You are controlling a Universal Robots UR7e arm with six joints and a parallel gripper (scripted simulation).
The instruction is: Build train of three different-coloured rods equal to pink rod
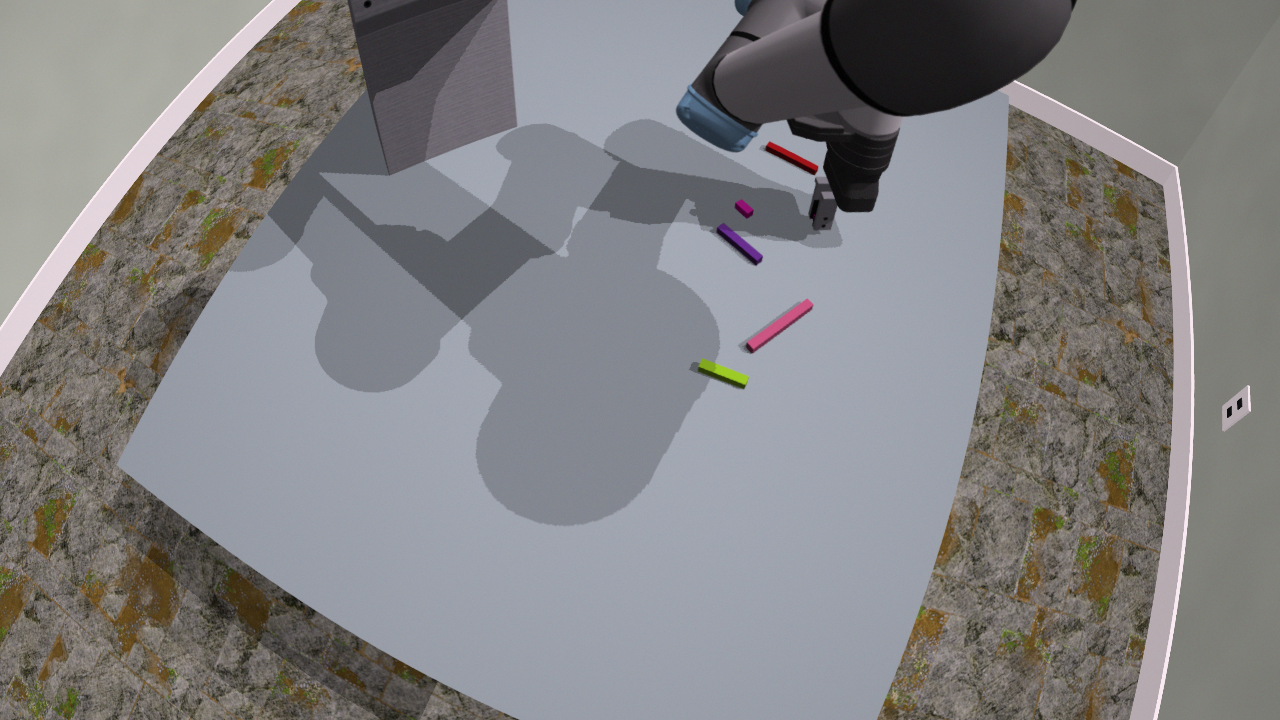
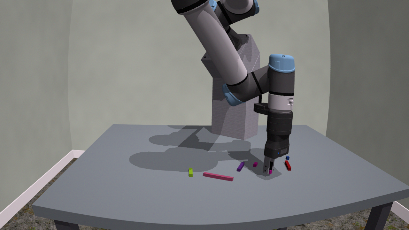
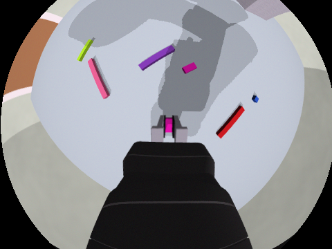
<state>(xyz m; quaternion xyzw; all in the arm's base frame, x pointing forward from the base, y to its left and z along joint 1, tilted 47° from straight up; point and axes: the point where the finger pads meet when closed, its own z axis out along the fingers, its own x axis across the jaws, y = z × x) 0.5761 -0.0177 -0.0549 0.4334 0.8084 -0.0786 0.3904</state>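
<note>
My gripper is now 110 mm past the small blue rod, 140 mm to the right of it and 20 mm above it. Round my hand: purple rod: 90 mm behind, 60 mm to the right, 20 mm below; red rod: 50 mm behind, 100 mm to the left, 20 mm below; pink rod: 20 mm behind, 150 mm to the right, 20 mm below.
</note>
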